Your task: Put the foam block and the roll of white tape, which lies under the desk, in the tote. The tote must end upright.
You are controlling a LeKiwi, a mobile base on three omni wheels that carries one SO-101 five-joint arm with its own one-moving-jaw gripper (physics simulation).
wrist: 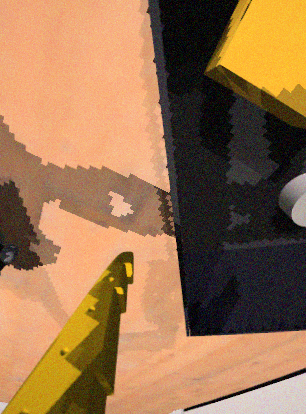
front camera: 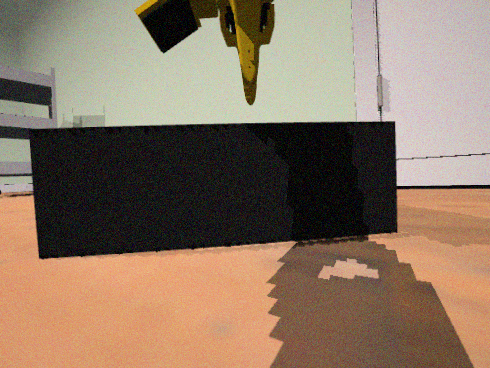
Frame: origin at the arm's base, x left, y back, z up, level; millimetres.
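Where they show: hand, tool point: (wrist: 133, 263) (front camera: 250, 80).
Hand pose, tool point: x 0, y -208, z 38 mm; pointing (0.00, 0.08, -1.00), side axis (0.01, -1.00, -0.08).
Note:
After its pixels a point has its place.
The black tote (front camera: 150, 190) {y -213, x 83, z -41 mm} (wrist: 164, 112) {y -219, x 50, z 11 mm} stands upright on the floor, across the middle of the front view and at the right of the wrist view. A yellow block (wrist: 270, 55) {y -278, x 76, z -41 mm}, which looks like the foam block, is inside it at the upper right of the wrist view. The white roll of tape (wrist: 296, 201) {y -347, x -27, z -62 mm} is inside the tote at the right edge, partly cut off. My gripper (front camera: 250, 97) (wrist: 212, 260) is open and empty above the tote. One notched jaw shows in the wrist view; the moving jaw is out of the picture. The tote's wall hides its contents in the front view.
The wood floor (front camera: 125, 310) {y -137, x 59, z -89 mm} (wrist: 85, 85) {y -156, x 65, z -89 mm} lies before the tote, with the arm's shadow on it. A pale shelf-like frame (front camera: 53, 97) {y -1288, x 1215, z 505 mm} stands at the far left. A white door or panel (front camera: 440, 100) {y -636, x -502, z 147 mm} is behind at the right. A dark part shows at the wrist view's left edge.

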